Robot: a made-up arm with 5 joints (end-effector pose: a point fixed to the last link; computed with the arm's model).
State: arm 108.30 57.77 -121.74 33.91 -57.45
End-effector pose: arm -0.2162 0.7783 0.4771 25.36 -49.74 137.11
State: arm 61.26 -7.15 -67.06 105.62 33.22
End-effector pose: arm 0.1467 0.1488 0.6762 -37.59 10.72 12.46
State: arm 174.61 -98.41 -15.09 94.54 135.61
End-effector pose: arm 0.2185 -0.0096 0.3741 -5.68 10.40 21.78
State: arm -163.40 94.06 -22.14 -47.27 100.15
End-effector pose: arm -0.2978 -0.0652 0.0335 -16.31 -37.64 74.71
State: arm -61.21 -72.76 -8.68 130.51 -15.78
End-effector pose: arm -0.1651 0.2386 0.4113 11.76 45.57 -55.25
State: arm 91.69 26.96 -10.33 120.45 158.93
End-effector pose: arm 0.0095 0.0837 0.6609 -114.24 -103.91 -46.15
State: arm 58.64 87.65 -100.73 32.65 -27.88
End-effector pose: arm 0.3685 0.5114 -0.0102 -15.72 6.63 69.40
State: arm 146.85 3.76 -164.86 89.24 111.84
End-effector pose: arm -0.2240 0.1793 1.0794 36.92 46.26 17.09
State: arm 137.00 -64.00 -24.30 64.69 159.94
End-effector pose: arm 0.0695 -0.0525 0.5872 -4.32 20.94 -38.54
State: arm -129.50 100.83 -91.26 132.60 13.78
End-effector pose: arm -0.1977 -0.1794 0.1086 112.01 106.96 -47.20
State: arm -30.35 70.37 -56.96 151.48 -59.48
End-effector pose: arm 0.2500 -0.1657 0.4228 88.32 124.76 10.65
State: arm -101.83 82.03 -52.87 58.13 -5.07
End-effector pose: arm -0.0866 -0.2550 0.0944 57.28 75.62 -81.69
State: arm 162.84 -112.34 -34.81 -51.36 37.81
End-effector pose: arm 0.5470 -0.1146 0.5591 164.90 61.71 -24.92
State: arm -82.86 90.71 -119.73 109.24 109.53
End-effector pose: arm 0.0497 -0.4496 0.0732 41.94 -108.78 105.32
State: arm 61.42 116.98 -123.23 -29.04 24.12
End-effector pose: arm 0.3513 0.5241 -0.1240 17.05 -29.03 14.31
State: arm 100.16 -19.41 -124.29 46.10 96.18
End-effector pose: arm 0.0169 0.1291 1.1356 80.57 25.13 -12.00
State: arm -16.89 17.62 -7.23 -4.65 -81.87
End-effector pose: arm 0.3186 -0.1057 0.4810 -5.26 -5.86 46.40
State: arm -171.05 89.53 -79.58 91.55 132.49
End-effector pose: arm -0.2937 -0.0371 0.0974 -25.37 -110.14 17.81
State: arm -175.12 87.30 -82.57 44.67 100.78
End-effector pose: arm -0.4185 -0.0107 0.0054 -31.64 -57.90 58.24
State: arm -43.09 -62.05 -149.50 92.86 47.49
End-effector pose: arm -0.3296 0.2622 0.9746 18.17 -124.91 -78.76
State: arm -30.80 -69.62 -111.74 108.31 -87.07
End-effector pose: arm -0.2327 0.1347 0.8893 -66.36 -57.48 30.85
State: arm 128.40 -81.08 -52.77 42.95 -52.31
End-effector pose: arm 0.1635 -0.1419 0.8211 90.08 -92.50 101.23
